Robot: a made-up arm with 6 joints. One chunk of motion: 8 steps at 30 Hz.
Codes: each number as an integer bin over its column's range. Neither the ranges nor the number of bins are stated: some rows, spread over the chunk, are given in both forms.
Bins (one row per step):
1: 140 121 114 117 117 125
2: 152 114 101 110 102 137
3: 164 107 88 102 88 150
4: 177 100 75 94 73 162
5: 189 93 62 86 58 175
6: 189 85 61 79 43 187
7: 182 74 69 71 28 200
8: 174 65 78 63 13 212
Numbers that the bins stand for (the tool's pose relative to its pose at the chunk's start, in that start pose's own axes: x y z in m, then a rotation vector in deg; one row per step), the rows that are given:
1: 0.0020 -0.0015 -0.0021 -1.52 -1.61 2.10
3: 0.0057 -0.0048 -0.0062 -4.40 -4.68 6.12
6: 0.0096 -0.0100 -0.0104 -8.82 -9.45 12.07
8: 0.0073 -0.0147 -0.0078 -11.89 -12.62 16.09
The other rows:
2: 0.0038 -0.0032 -0.0042 -2.86 -3.20 4.03
4: 0.0078 -0.0065 -0.0082 -5.94 -6.27 8.05
5: 0.0096 -0.0081 -0.0103 -7.47 -7.86 10.14
7: 0.0085 -0.0126 -0.0092 -10.36 -11.04 14.16

